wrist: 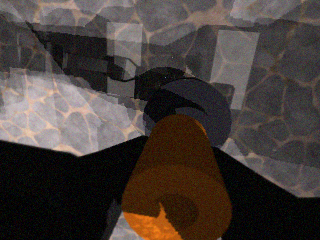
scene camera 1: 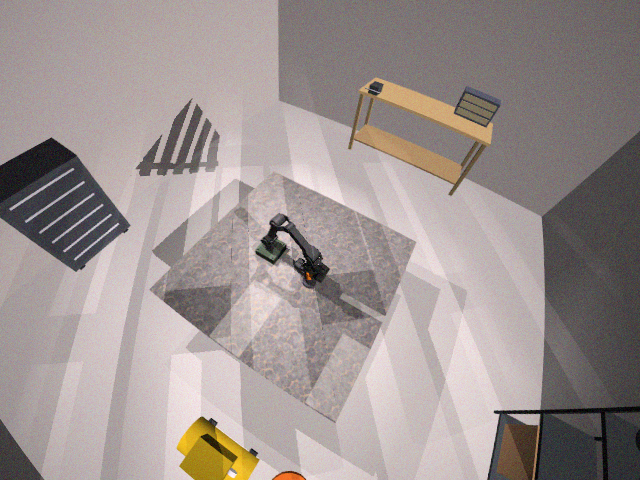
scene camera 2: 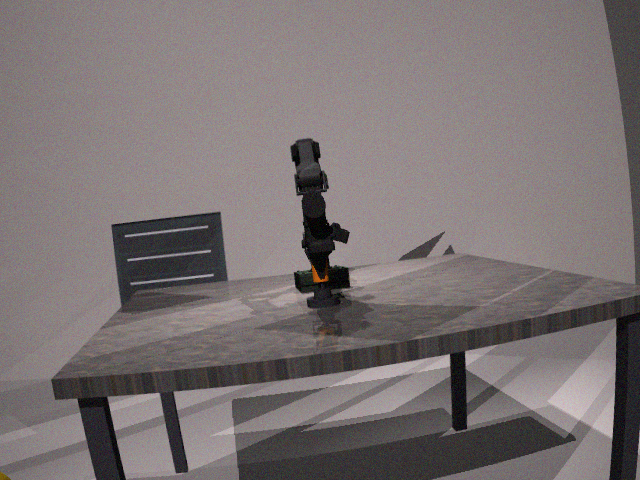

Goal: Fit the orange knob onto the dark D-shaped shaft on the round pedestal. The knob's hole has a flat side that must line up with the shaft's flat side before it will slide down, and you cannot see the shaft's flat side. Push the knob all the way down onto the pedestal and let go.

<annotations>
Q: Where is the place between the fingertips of my gripper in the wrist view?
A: At 177, 147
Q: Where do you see an orange knob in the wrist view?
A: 176, 181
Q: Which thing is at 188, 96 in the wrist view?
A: A round dark pedestal.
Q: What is my gripper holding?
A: An orange knob.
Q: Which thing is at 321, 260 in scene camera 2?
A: My gripper.
</annotations>
